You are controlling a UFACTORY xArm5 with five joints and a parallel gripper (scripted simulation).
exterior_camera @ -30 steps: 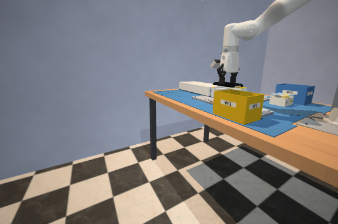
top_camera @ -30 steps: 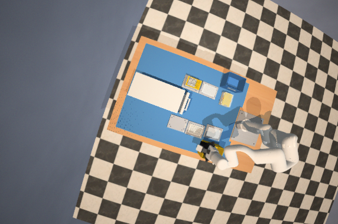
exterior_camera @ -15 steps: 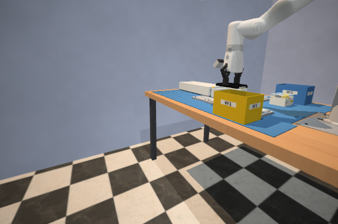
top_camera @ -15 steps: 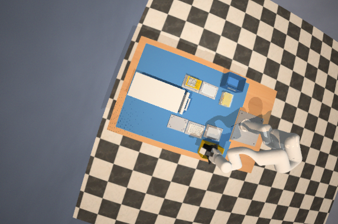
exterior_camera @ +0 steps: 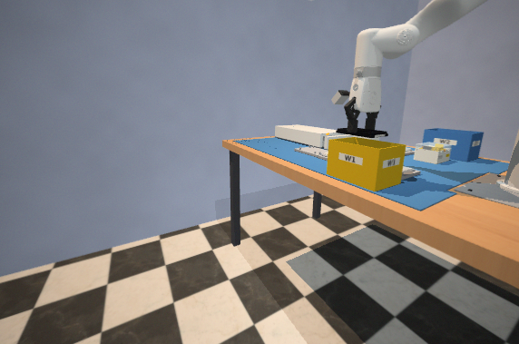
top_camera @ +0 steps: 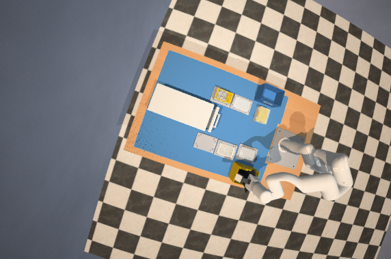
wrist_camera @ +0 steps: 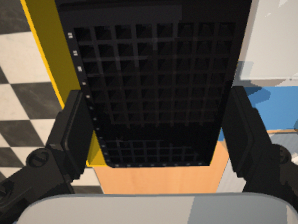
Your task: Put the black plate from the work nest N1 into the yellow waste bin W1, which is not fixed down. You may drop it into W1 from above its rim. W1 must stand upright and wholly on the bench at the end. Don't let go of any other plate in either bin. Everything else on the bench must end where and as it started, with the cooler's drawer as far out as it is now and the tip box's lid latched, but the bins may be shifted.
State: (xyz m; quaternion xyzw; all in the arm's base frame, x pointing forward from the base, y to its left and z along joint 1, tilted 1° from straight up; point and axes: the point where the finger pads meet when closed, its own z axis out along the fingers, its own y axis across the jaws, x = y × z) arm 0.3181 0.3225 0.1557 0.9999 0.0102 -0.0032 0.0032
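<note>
Now: hand 120 mm above the yellow waste bin W1, 30 mm past it and 10 mm to the right of it. From my hand the other things lie so: drawer: 460 mm ahead, 310 mm to the right, 140 mm below; black plate: 10 mm below; white plate: 160 mm ahead, 140 mm below, 120 mm to the right.
</note>
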